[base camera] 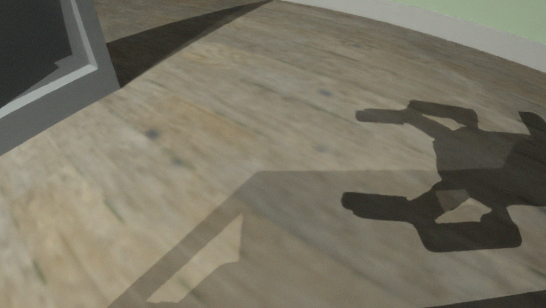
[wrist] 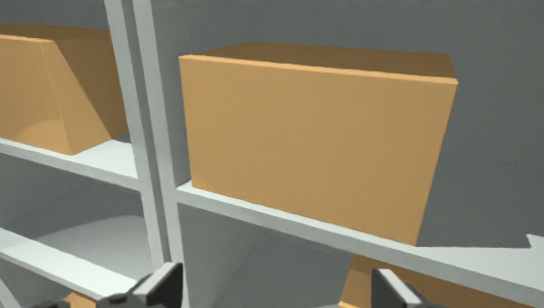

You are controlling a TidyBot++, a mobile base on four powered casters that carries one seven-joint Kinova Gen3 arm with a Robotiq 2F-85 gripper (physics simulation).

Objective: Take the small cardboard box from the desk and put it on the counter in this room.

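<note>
My gripper (wrist: 276,286) is open, its two fingertips wide apart at the bottom of the wrist view, with no object between them. In the base camera view the shadow of the open gripper falls on the floor at the right. The small cardboard box on the desk, the desk and the counter cannot be made out in either view. The orange-brown boxes in the wrist view stand on shelves.
A grey shelf unit (wrist: 156,100) (base camera: 107,67) fills the wrist view and stands at the upper left of the base view. A large box (wrist: 310,145) is on its middle shelf, another box (wrist: 30,90) at left. A green wall (base camera: 490,17) rises behind the wooden floor (base camera: 200,125).
</note>
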